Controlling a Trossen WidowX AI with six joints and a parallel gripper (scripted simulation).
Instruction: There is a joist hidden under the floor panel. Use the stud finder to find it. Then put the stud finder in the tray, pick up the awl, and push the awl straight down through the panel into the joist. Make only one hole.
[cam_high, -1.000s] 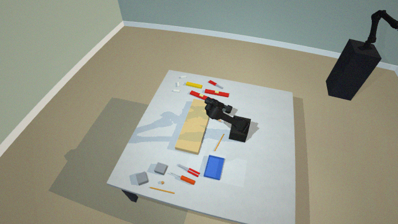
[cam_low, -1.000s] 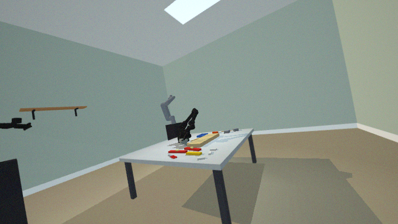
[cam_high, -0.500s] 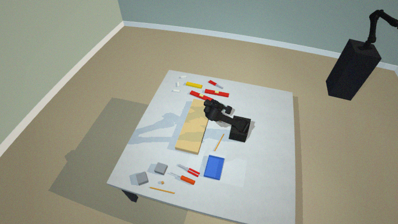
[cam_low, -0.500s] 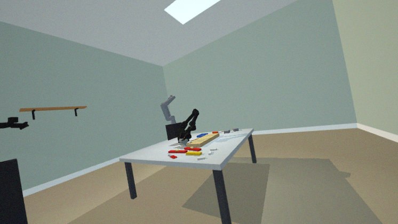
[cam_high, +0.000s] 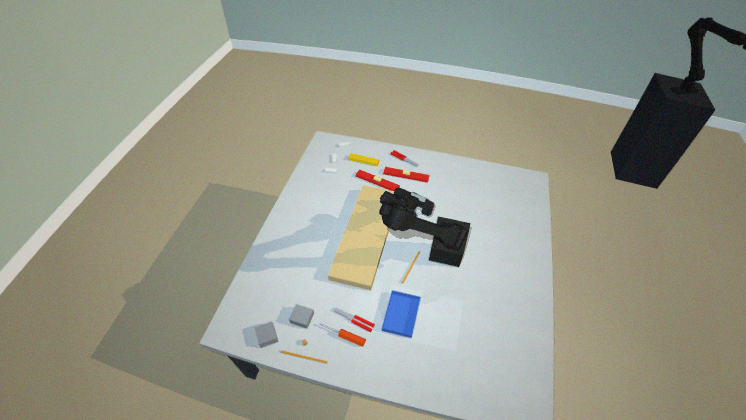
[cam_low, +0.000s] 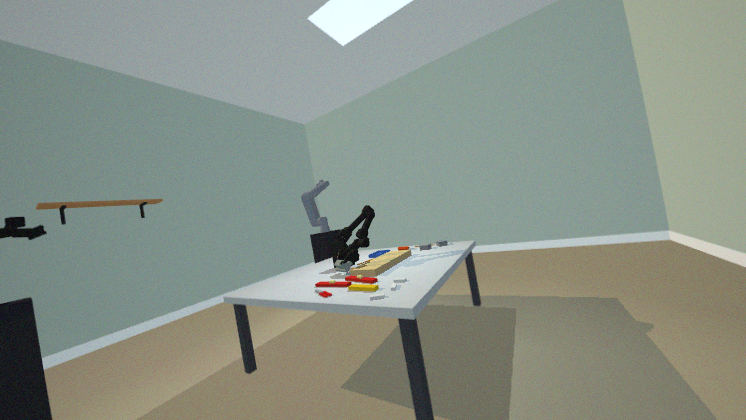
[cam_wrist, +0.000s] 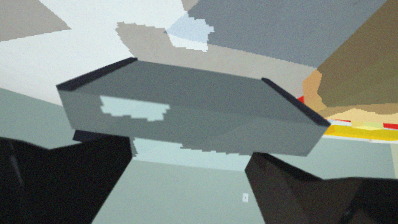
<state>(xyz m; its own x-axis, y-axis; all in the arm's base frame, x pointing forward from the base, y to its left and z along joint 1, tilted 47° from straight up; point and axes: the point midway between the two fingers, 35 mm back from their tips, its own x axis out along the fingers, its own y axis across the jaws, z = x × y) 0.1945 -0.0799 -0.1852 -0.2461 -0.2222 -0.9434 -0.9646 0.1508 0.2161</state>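
The awl is 120 mm to the left of my gripper tip and 70 mm below it. Also, from my gripper tip: square indicator (30 mm ahead, 20 mm to the right); then stud finder (10 mm ahead, 10 mm below); then yellow bar (350 mm ahead, 240 mm to the right, 70 mm below).
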